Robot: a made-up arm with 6 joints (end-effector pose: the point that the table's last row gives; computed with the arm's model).
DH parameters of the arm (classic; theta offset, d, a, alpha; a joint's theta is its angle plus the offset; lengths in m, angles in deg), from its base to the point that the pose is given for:
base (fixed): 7.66 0 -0.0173 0
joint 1: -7.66 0.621 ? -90
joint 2: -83 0 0.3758 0
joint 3: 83 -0.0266 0.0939 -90
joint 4: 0 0.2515 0.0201 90
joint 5: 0 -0.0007 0.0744 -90
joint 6: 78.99 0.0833 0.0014 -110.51
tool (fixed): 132.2 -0.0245 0 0
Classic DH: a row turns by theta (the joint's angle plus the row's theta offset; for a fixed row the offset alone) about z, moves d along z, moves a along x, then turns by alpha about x.
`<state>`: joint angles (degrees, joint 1 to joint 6).
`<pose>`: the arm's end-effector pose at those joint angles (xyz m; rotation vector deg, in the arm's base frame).
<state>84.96 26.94 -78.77 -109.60 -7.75 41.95</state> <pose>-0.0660 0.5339 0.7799 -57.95 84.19 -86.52</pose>
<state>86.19 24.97 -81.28 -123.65 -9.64 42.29</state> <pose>-0.0702 0.5128 0.7876 -53.26 71.31 -79.53</pose>
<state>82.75 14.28 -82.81 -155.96 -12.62 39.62</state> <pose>0.0008 0.4466 0.8341 -31.99 43.65 -70.43</pose>
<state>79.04 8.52 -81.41 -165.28 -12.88 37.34</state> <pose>0.0438 0.4114 0.8591 -22.85 35.38 -70.69</pose>
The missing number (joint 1, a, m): 0.0205
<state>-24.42 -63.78 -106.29 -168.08 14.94 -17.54</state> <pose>-0.2395 0.0798 1.1872 -113.26 96.05 96.23</pose>
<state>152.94 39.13 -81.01 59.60 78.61 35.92</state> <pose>-0.5359 0.2495 0.6503 20.29 -3.76 126.47</pose>
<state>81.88 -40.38 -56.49 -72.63 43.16 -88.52</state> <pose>0.0174 0.1643 1.0539 15.83 8.58 -98.18</pose>
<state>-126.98 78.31 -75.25 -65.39 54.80 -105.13</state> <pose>-0.3111 -0.3367 0.2906 56.24 -87.31 39.83</pose>
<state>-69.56 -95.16 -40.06 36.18 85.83 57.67</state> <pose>-0.0662 0.1206 0.9009 -63.91 -79.76 -79.81</pose>
